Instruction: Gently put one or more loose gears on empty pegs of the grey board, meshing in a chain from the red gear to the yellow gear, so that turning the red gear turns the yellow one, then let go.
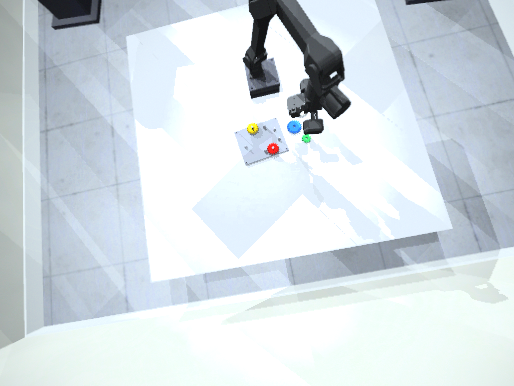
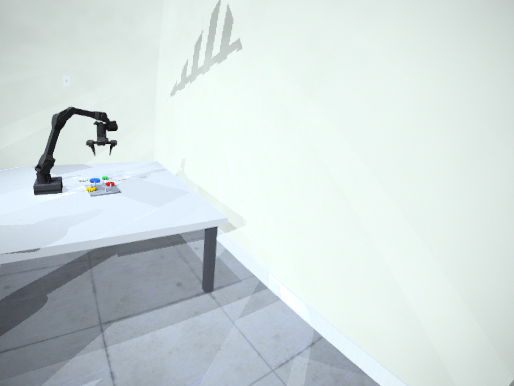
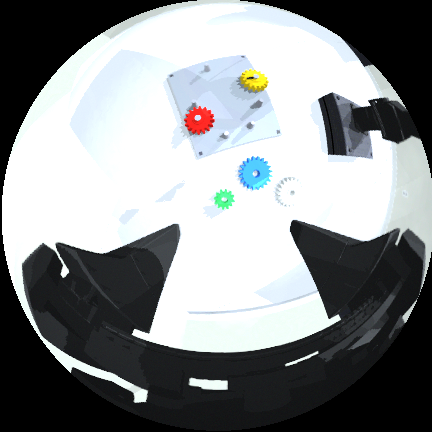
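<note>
The grey board lies on the table with several bare pegs. The red gear and the yellow gear sit on it, apart from each other. Beside the board lie the loose blue gear, the smaller green gear and a white gear, faint against the table. My gripper is open and empty, high above the table, near the loose gears as seen from above.
The white table carries everything. The arm's dark base stands on it near the board's yellow gear side. A pale wall rises beyond the table's edge.
</note>
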